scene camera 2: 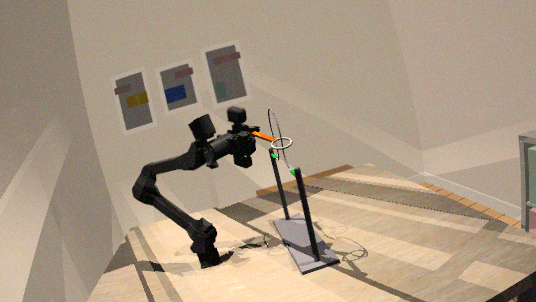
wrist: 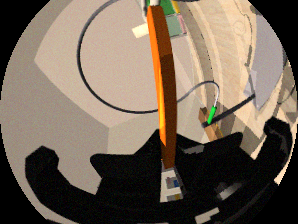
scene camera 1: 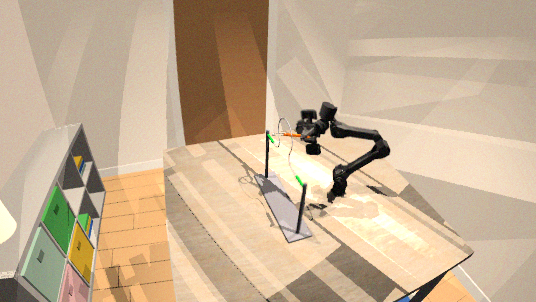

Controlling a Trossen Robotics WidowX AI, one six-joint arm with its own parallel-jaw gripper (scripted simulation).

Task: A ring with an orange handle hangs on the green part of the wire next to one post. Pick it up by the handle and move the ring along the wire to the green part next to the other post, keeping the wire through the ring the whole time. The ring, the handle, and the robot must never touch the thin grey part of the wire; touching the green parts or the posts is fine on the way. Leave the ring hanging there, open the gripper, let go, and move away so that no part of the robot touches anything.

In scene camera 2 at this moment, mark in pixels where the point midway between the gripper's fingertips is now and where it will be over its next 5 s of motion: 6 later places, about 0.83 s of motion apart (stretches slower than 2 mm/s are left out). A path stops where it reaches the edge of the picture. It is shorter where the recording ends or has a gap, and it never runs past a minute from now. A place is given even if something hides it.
My gripper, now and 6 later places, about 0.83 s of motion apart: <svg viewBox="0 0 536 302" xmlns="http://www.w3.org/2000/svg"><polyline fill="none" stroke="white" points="258,128 260,133 261,141 264,148 266,152 268,155 269,155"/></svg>
